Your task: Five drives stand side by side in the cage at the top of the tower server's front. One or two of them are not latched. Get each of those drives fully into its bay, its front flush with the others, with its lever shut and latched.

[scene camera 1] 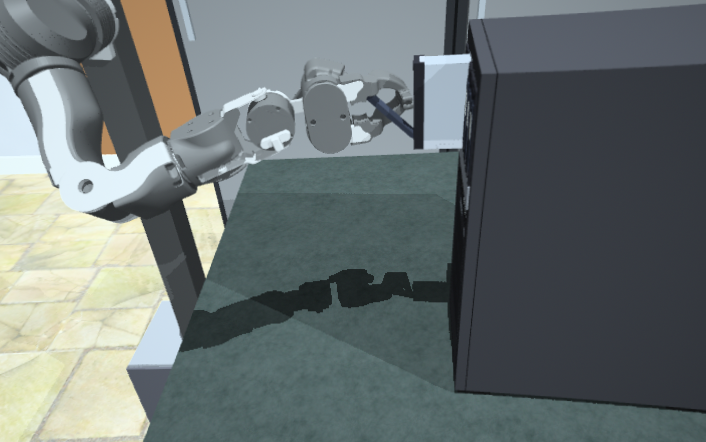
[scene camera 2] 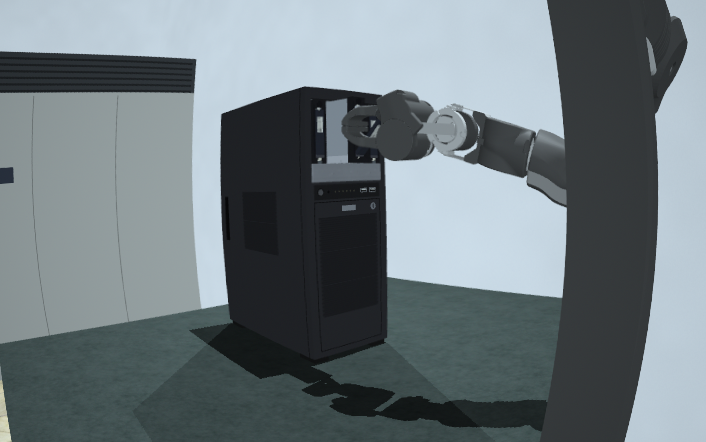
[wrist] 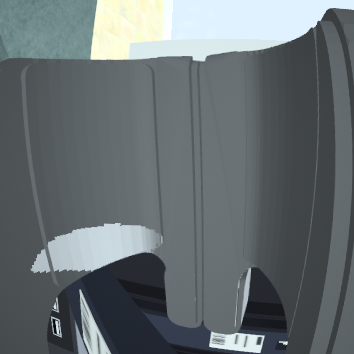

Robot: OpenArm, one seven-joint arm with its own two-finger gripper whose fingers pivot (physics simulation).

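Note:
The tower server (scene camera 1: 588, 218) (scene camera 2: 266, 156) stands upright. One drive (scene camera 1: 442, 104) (scene camera 2: 336, 132) sticks far out of its top cage, its pale side exposed. Its lever (scene camera 1: 390, 115) (wrist: 112, 310) is open, slanting up and outward from low on the drive's front. My gripper (scene camera 1: 409, 101) (scene camera 2: 344, 127) (wrist: 217, 197) is shut and empty, its fingertips at the upper half of that front, beside the lever; whether they touch it I cannot tell. Other drives (scene camera 2: 319, 130) sit farther back in the cage, partly hidden by the gripper. Which bay the drive belongs to is unclear.
A pale strip (scene camera 2: 344, 172) and a port panel (scene camera 2: 341, 191) lie below the cage. The server stands on a green table top (scene camera 1: 333, 229) (scene camera 2: 468, 333). A dark post (scene camera 2: 607, 234) stands at the right in scene camera 2, and a grey cabinet (scene camera 2: 78, 208) at the left.

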